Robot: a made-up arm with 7 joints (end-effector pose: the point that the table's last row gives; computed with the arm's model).
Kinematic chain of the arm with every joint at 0, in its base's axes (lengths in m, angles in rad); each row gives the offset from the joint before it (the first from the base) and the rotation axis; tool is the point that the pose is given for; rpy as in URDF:
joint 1: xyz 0 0 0.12 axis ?
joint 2: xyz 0 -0.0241 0.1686 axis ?
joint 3: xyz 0 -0.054 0.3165 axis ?
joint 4: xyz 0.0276 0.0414 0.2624 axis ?
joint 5: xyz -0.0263 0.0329 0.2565 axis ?
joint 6: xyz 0 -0.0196 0.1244 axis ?
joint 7: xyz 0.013 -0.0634 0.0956 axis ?
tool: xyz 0 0 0 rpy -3.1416 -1.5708 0
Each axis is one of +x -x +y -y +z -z.
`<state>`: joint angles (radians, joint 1 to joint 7).
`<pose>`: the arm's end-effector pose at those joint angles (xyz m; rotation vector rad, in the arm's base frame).
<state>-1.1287 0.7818 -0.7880 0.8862 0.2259 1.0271 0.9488</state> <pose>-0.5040 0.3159 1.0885 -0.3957 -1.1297 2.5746</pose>
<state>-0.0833 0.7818 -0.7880 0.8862 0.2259 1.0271 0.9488</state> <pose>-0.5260 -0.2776 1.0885 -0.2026 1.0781 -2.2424</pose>
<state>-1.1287 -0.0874 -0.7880 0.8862 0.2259 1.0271 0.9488</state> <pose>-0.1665 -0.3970 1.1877 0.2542 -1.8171 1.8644</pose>
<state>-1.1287 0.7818 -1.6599 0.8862 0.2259 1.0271 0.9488</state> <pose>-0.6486 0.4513 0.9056 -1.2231 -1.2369 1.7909</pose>
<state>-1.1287 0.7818 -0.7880 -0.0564 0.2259 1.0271 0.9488</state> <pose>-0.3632 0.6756 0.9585 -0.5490 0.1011 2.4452</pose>
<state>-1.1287 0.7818 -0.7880 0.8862 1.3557 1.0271 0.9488</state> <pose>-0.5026 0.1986 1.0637 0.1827 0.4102 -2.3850</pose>
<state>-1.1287 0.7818 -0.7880 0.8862 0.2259 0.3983 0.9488</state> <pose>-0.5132 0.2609 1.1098 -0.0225 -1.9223 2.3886</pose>
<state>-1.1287 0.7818 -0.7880 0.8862 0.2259 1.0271 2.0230</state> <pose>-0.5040 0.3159 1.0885 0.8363 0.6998 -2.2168</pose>
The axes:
joint 1: +z
joint 2: -y
joint 3: +z
joint 4: +y
joint 5: +z
joint 6: -y
joint 7: +x

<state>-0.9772 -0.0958 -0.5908 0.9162 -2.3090 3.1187 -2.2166</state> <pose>0.1201 -0.3139 1.0751 -1.0650 2.1640 -0.9950</pose>
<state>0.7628 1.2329 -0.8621 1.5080 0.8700 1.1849 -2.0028</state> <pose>-0.0497 -0.6719 0.7432 1.0465 0.1017 2.5661</pose>
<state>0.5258 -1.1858 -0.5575 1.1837 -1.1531 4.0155 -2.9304</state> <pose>0.8126 0.1881 0.3608 -1.3457 0.0471 1.3055</pose>
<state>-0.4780 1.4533 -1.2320 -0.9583 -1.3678 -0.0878 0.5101</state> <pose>-0.5356 0.6498 0.2741 2.4368 1.6957 -0.8762</pose>
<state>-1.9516 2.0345 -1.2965 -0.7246 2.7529 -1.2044 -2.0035</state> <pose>0.5343 0.6297 0.0068 1.0533 0.5163 -2.2939</pose>
